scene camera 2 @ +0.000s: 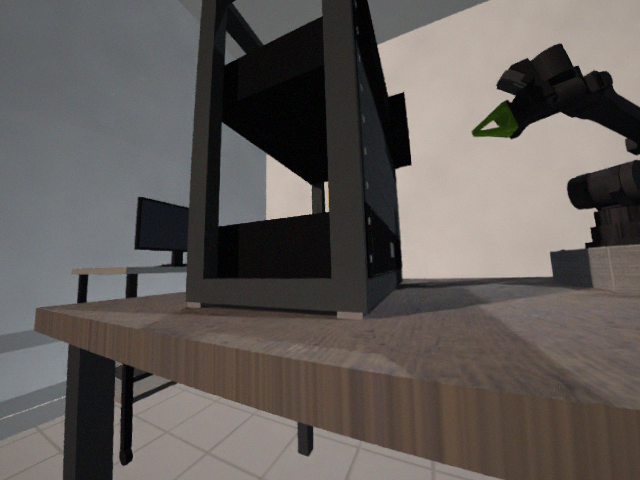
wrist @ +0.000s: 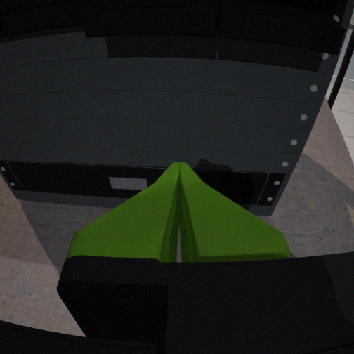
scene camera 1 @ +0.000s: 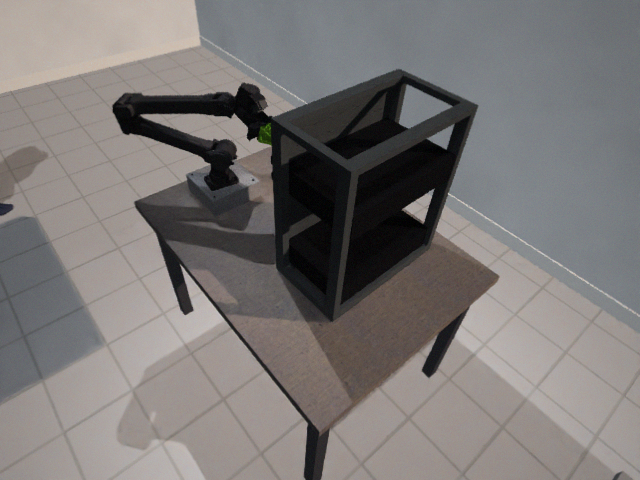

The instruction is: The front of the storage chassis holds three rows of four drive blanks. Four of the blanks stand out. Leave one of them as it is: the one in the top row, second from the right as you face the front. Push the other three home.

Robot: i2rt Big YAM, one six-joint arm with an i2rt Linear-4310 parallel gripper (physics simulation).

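Pixels of known places: gripper, fingertip midpoint: (scene camera 2: 472, 133); arm's base, origin of the base link: (scene camera 2: 623, 247) (scene camera 1: 221, 181).
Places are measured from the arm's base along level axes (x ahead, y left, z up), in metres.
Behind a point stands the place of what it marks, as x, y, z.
Note:
The storage chassis (scene camera 1: 408, 178) {0.691, 0.311, 0.366} (scene camera 2: 279, 67) {0.516, 0.490, 0.306} is the upper black unit in a grey rack. In the wrist view, dark drive blanks show along the top edge. Two neighbouring blanks, one nearer the middle (wrist: 150, 22) and one at the right (wrist: 280, 30), stand out over the panels below. The blanks farther left sit further back. The upper rows are cut off or too dark to tell. In scene camera 2, a dark block (scene camera 2: 400, 129) {0.389, 0.236, 0.279} juts from the front. My gripper (scene camera 2: 474, 134) {0.252, 0.131, 0.274} (wrist: 178, 174) is shut and empty, apart from the front and pointing slightly downward.
The rack's frame (scene camera 1: 343, 242) {0.755, 0.055, 0.295} (scene camera 2: 345, 206) {0.401, 0.501, 0.049} stands on the wooden table (scene camera 1: 289, 330) {0.709, -0.080, -0.079} (scene camera 2: 465, 351) {0.291, 0.552, -0.079}. Grey panels (wrist: 150, 105) and a lower black unit (wrist: 65, 177) lie below the blanks. The arm's base (scene camera 1: 219, 198) {0.093, -0.049, -0.003} is on the table before the front. A monitor (scene camera 2: 162, 224) stands behind.

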